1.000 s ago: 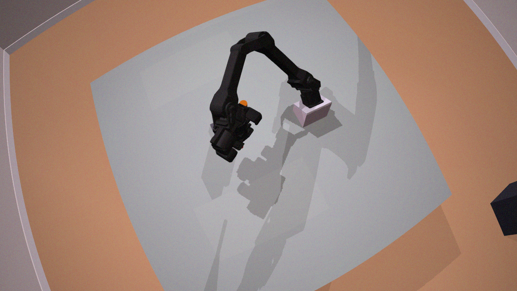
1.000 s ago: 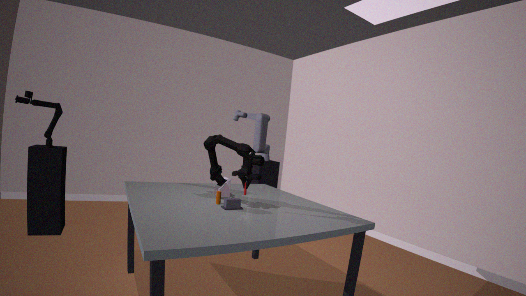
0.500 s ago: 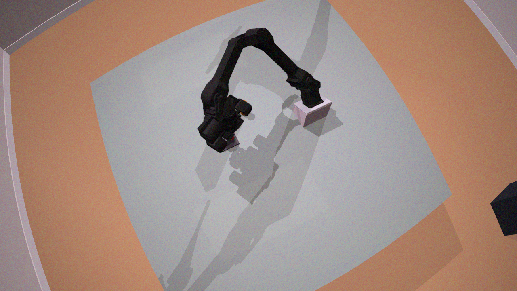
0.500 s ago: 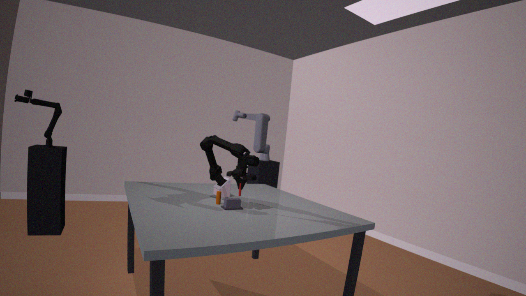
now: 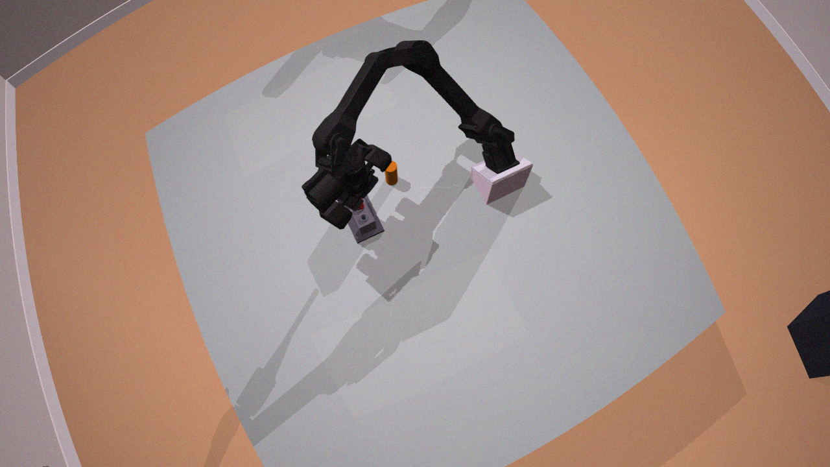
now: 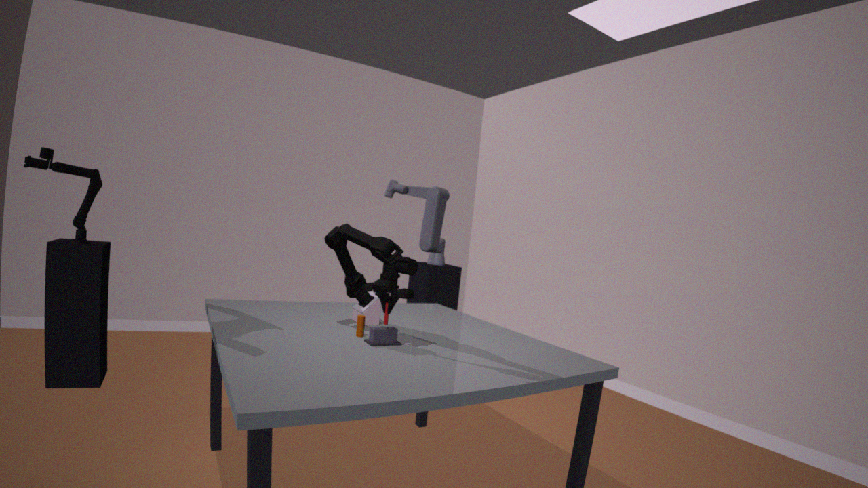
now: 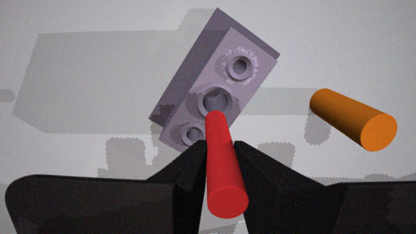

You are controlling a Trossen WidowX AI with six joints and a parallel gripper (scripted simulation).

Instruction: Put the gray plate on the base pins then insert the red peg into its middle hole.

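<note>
Now: gripper tip 70 mm above the gray plate and 10 mm to the left of it. Also, from my gripper tip: base: 100 mm below, 10 mm to the right; orange cylinder: 100 mm behind, 70 mm below, 60 mm to the right; red peg: right at my gripper tip.
</note>
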